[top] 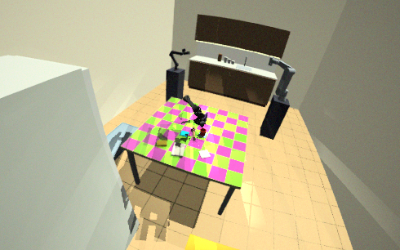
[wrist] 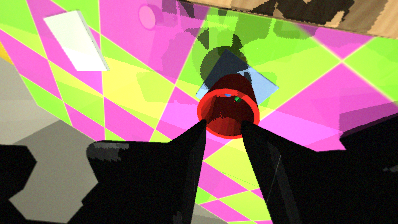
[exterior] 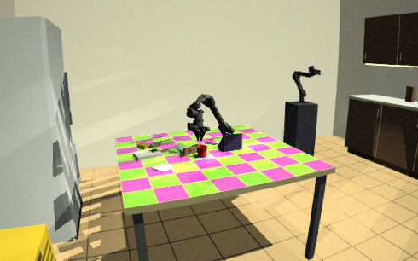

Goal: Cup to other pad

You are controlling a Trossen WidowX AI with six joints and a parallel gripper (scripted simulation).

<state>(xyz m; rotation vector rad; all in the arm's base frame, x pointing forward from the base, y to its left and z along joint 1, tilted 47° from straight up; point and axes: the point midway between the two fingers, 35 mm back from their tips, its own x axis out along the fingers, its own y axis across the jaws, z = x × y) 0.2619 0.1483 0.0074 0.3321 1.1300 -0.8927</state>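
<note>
Now: the red cup 10 mm behind my gripper tip, 20 mm to the left of it and 70 mm below it. The rest, counted from my gripper tip: cyan pad (80 mm ahead, 180 mm to the right, 120 mm below); then light blue pad (10 mm behind, 20 mm to the left, 120 mm below); then wooden block (40 mm ahead, 80 mm to the right, 90 mm below).
</note>
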